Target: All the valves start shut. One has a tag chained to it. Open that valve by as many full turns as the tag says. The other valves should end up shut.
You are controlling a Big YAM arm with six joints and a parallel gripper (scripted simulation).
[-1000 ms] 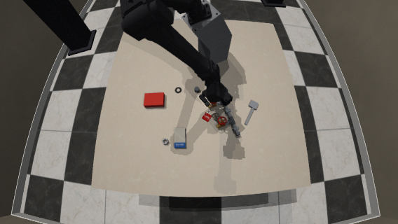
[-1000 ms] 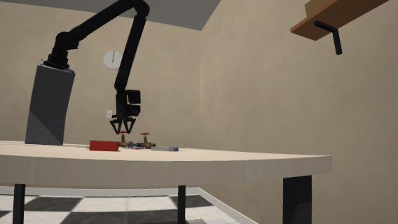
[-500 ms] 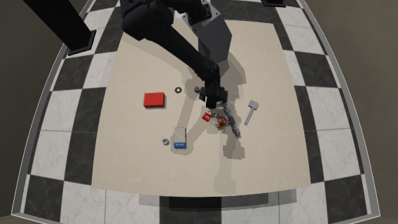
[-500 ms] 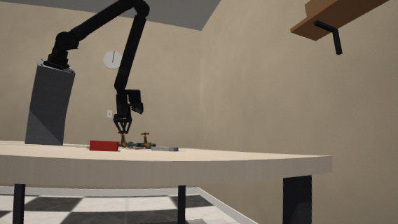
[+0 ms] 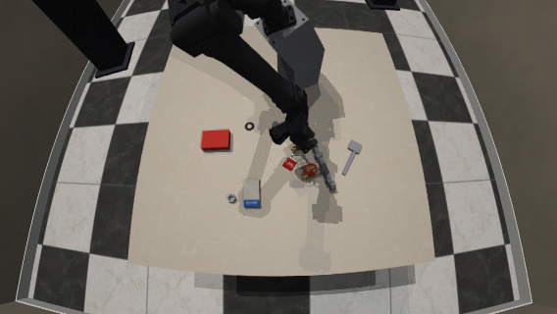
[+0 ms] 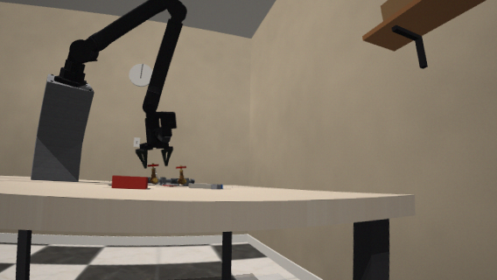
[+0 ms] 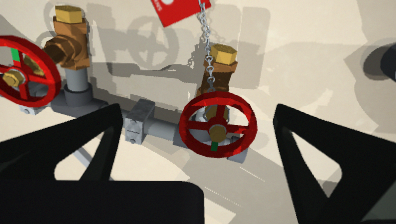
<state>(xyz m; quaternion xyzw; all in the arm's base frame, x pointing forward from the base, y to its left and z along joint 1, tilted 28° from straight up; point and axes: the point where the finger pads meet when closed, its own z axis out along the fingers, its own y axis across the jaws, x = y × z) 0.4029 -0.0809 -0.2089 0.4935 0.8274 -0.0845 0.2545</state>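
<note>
The red tag is 5 cm ahead of my hand, 5 cm to the right of it and 8 cm below it. The rest, counted from my hand: blue box 15 cm ahead, 21 cm to the right, 7 cm below; red block 9 cm behind, 34 cm to the right, 7 cm below; grey hammer-like tool 5 cm ahead, 23 cm to the left, 8 cm below.
</note>
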